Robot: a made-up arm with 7 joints. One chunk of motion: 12 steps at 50 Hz.
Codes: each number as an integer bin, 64 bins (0 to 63) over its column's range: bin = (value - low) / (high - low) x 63, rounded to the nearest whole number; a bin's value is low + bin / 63 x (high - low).
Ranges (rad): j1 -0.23..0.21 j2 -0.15..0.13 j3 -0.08..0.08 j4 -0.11..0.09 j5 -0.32..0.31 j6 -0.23..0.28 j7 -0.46..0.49
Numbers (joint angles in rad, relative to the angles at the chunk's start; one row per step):
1: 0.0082 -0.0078 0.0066 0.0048 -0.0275 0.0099 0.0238
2: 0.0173 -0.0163 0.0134 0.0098 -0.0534 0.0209 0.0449
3: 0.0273 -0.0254 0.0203 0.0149 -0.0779 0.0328 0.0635
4: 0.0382 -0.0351 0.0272 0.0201 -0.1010 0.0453 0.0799
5: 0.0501 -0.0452 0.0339 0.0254 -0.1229 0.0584 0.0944
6: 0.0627 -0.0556 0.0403 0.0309 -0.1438 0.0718 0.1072
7: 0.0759 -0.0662 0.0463 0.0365 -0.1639 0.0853 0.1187
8: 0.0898 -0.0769 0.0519 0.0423 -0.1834 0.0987 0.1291
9: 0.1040 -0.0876 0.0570 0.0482 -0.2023 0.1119 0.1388
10: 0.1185 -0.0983 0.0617 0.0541 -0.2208 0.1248 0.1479
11: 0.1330 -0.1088 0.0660 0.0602 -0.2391 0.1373 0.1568
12: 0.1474 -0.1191 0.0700 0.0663 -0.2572 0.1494 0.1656
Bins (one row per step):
1: 34 32 34 36 29 30 32
2: 35 30 37 38 27 31 33
3: 37 28 39 39 24 32 35
4: 38 26 42 41 22 34 36
5: 40 24 45 43 20 36 37
6: 42 21 47 44 18 37 38
7: 44 19 50 46 16 39 38
8: 46 16 52 48 14 41 39
9: 48 14 54 50 12 42 40
10: 50 12 56 52 10 44 40
11: 52 9 57 54 8 45 41
12: 54 7 59 56 6 47 41

